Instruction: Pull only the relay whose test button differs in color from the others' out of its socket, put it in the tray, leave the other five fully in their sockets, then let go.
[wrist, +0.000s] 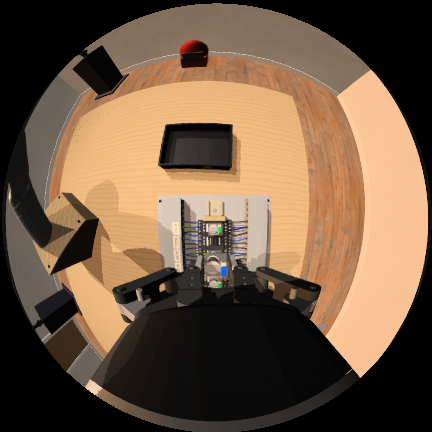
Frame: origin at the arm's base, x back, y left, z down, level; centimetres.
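Seen in the pictures: gripper, fingertip midpoint: (215, 263); arm's base at its link origin: (43, 233).
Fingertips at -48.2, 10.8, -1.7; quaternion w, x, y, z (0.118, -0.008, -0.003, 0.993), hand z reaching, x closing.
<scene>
Pixels of each thing's top centre, then the offset from my fingertips to it, as dx, dy, dz. "*": a spot on its surface instead.
- relay with the blue test button, top centre: (215, 271) -0.1, -0.4, -1.4
- relay with a green button, top centre: (214, 229) +0.4, +2.3, +11.3
- green-button relay at its top centre: (215, 285) -2.4, -9.0, +11.3
- black tray at a spot on its surface: (197, 149) * +8.5, +19.1, +17.9
- grey panel at its top centre: (214, 263) -1.7, -6.3, +17.2
- beige rail end at a spot on its surface: (215, 208) * +1.0, +6.2, +17.8
My gripper (215, 263) is shut on the relay with the blue test button (215, 267), a clear-topped block held above the row of sockets. A dark socket (215, 243) without a relay shows just beyond it. A relay with a green button (214, 229) sits in the far socket. Another green-button relay (215, 284) shows partly, below the held one. The other relays are hidden by the gripper and the held relay. The black tray (197, 149) lies beyond the panel and has nothing in it.
The grey panel (235, 204) carries a beige rail end (215, 208), blue and black wires and wire ducts on both sides, with white labels at the left. A tan block-shaped stand (75, 225) is at the left of the table. A red rounded object (194, 52) is beyond the table's far edge.
</scene>
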